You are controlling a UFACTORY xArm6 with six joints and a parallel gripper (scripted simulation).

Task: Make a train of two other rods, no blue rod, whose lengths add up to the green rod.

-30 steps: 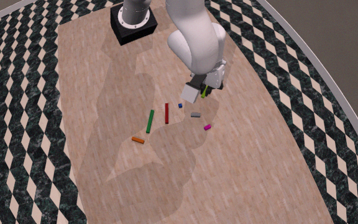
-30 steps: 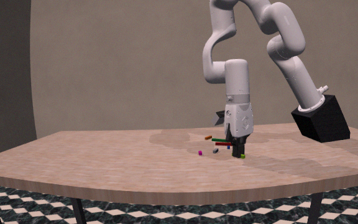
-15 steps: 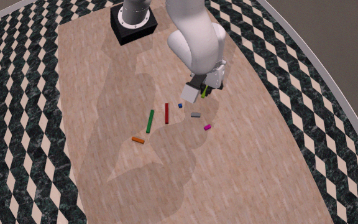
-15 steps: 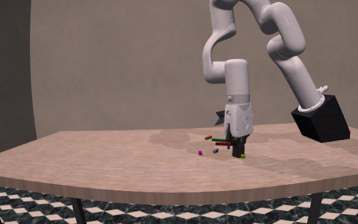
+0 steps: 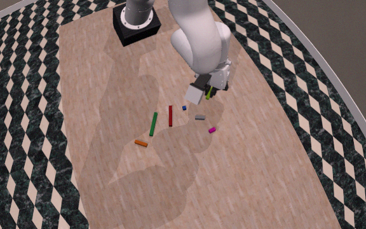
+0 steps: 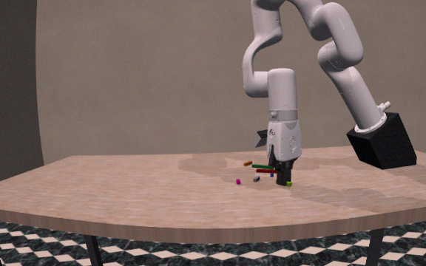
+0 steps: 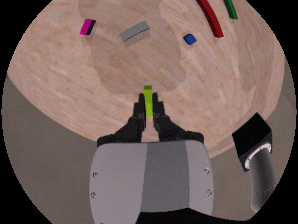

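The grey rod is 8 cm ahead of my hand, 6 cm to the right of it and 2 cm below it. Also, from my hand: small blue rod: 10 cm to the right, 3 cm ahead, 2 cm below; then magenta rod: 13 cm ahead, 3 cm to the right, 2 cm below; then lime rod: 2 cm below.
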